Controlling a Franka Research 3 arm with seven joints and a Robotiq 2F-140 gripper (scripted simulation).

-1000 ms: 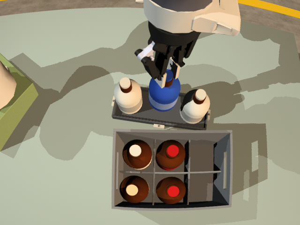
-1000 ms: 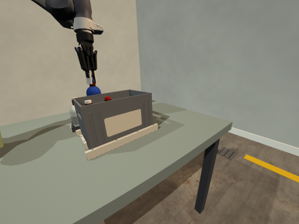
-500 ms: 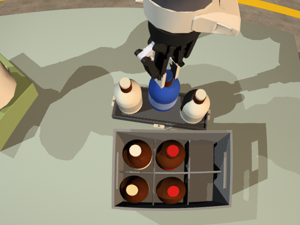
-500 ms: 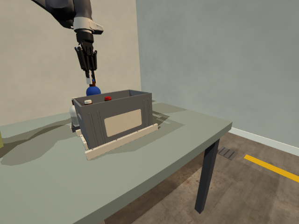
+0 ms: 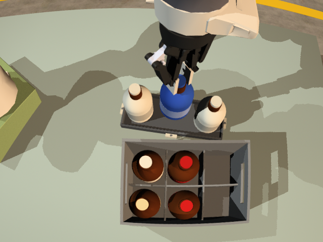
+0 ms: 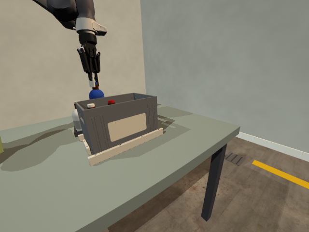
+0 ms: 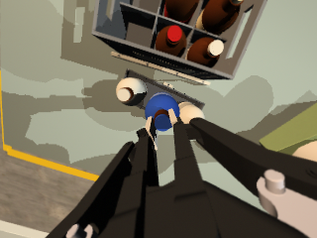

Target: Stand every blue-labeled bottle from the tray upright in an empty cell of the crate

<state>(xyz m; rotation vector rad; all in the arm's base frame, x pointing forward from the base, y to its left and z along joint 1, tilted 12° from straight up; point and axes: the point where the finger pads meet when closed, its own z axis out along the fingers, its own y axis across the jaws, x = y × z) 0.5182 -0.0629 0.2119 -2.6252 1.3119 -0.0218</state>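
My hand is 9 cm above the blue-labeled bottle. From my hand the other things lie so: grey crate (2 cm ahead, 20 cm to the right, 17 cm below); then cream-labeled bottle (9 cm behind, 1 cm to the left, 17 cm below); then dark tray (24 cm below).
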